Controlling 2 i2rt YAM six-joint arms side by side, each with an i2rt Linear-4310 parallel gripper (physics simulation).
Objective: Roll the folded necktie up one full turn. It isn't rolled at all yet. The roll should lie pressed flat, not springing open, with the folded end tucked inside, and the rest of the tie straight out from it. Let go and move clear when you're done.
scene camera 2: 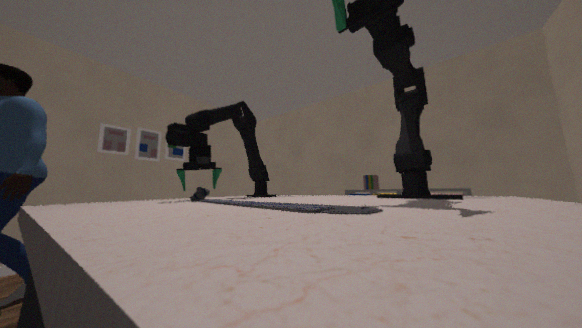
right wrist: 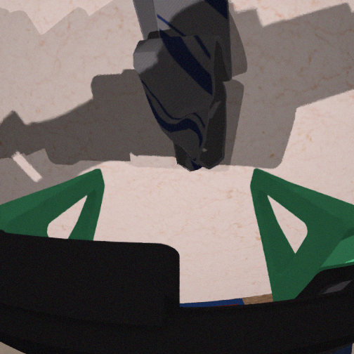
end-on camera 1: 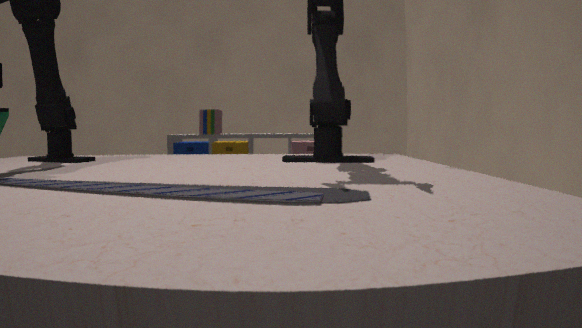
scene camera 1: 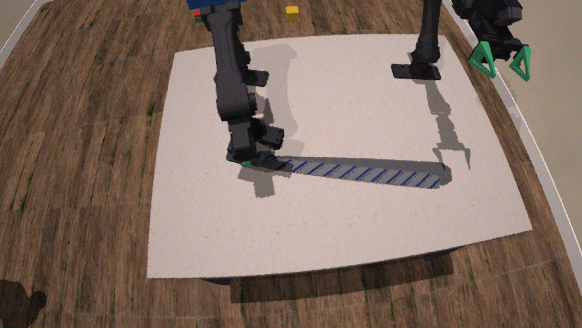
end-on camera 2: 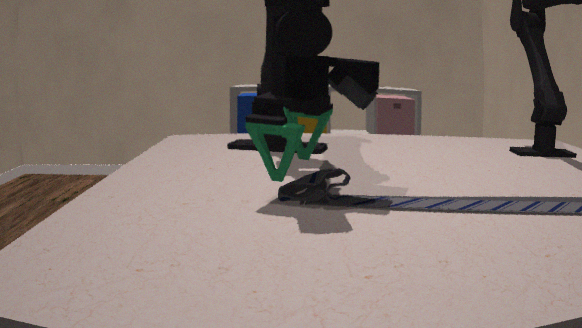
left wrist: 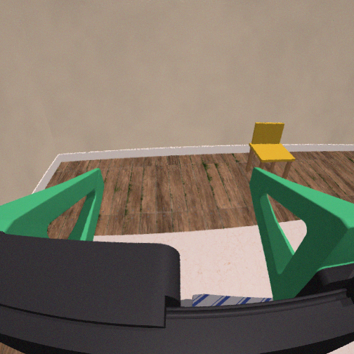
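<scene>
The grey necktie with blue stripes (scene camera 1: 370, 174) (scene camera 2: 290, 206) (end-on camera 1: 200, 192) (end-on camera 2: 470, 204) (left wrist: 230, 300) lies flat along the table. Its left end in end-on camera 2 is a loose, raised bundle (end-on camera 2: 312, 187) (right wrist: 182, 95) with an open loop on the right side; it also shows in scene camera 2 (scene camera 2: 199, 194). My right gripper (scene camera 2: 200, 187) (end-on camera 2: 291, 169) (right wrist: 176, 176) is open and points down, just above and beside the bundle's outer end, with nothing between its fingers. In scene camera 1 the right arm hides most of the bundle. My left gripper (scene camera 1: 510, 77) (left wrist: 176, 176) is open and empty, raised high off the table.
The pale table (scene camera 1: 320, 235) (end-on camera 2: 200, 270) bears both arm bases. A low shelf with coloured boxes stands behind it. A yellow chair (left wrist: 272, 151) stands on the floor by the wall. A person (scene camera 2: 20, 135) stands at the left in scene camera 2.
</scene>
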